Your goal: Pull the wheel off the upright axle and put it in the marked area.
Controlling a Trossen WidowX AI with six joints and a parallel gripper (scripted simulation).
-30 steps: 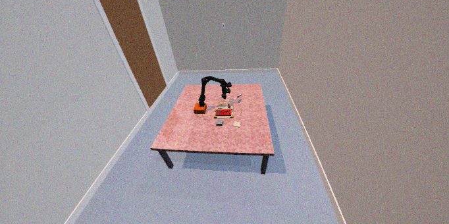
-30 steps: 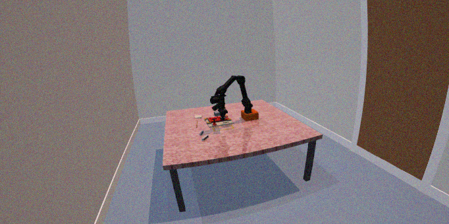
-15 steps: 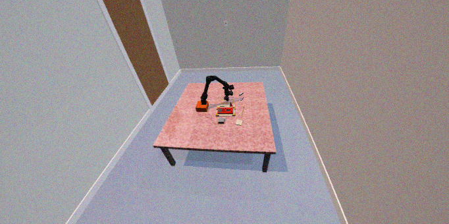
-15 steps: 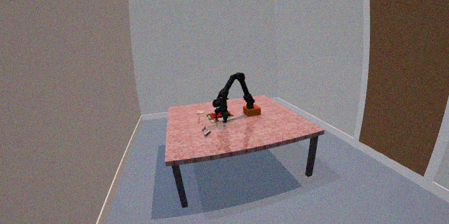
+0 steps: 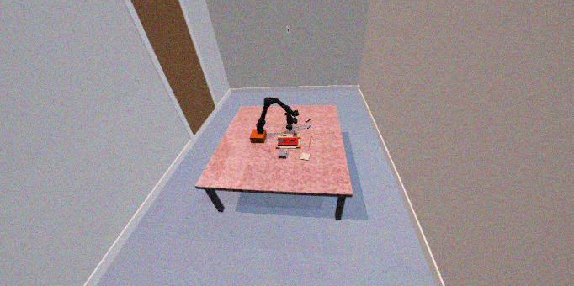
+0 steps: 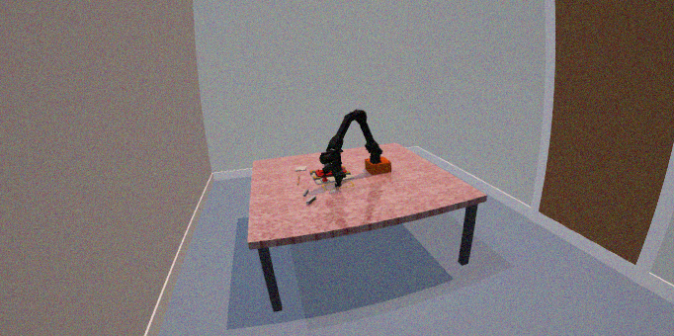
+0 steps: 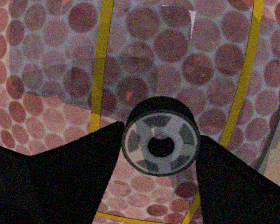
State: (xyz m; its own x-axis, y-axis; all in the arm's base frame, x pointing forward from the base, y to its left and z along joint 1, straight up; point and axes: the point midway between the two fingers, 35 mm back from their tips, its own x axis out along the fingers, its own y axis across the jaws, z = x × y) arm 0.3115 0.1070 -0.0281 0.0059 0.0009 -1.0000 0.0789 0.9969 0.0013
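Now: the dark wheel right at my gripper tip. Also, from my gripper tip: thin stick (21 cm to the right, 21 cm ahead, 1 cm below); then grey plate (20 cm to the right, 1 cm behind); then grey block (39 cm to the right, 7 cm behind, 1 cm above).
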